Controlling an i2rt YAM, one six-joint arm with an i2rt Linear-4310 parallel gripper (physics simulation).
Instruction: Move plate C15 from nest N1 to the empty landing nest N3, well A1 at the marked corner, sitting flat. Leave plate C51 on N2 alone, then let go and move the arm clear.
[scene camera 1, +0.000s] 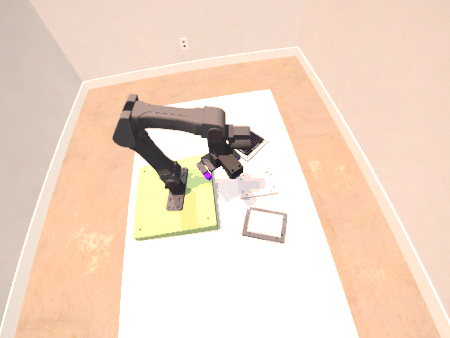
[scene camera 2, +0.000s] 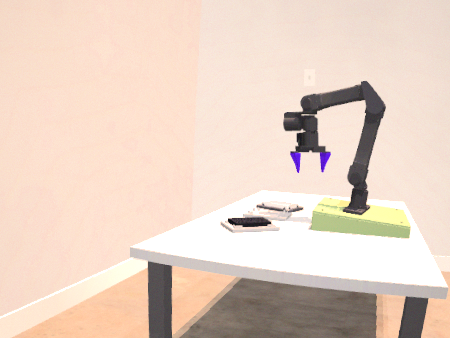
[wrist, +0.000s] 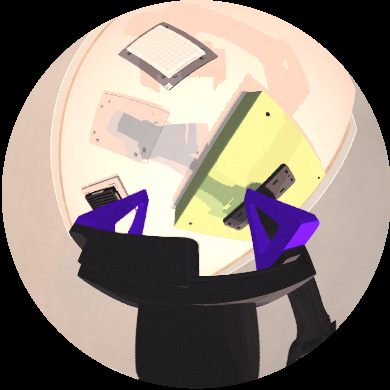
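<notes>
A white gridded plate (scene camera 1: 264, 223) (scene camera 2: 282, 205) (wrist: 166, 49) lies in a dark grey nest (scene camera 1: 246, 223) (wrist: 142, 69). A black plate (scene camera 1: 256, 142) (scene camera 2: 249, 221) (wrist: 103, 197) sits in a pale nest (scene camera 1: 258, 151) (scene camera 2: 235, 228) (wrist: 102, 184) at the other end of the row. Between them is an empty pale nest (scene camera 1: 272, 189) (scene camera 2: 272, 215) (wrist: 105, 117) with small corner posts. Labels and well A1 marks are unreadable, so I cannot tell which plate is C15. My gripper (scene camera 1: 223, 167) (scene camera 2: 310, 172) (wrist: 195, 193) is open and empty, high above the table; the arm partly hides the black plate in scene camera 1.
The arm stands on a yellow-green base block (scene camera 1: 150, 215) (scene camera 2: 360, 227) (wrist: 280, 145), beside the nests, on the white table (scene camera 1: 225, 290) (scene camera 2: 280, 265). The arm's shadow falls across the empty nest and the table between it and the block.
</notes>
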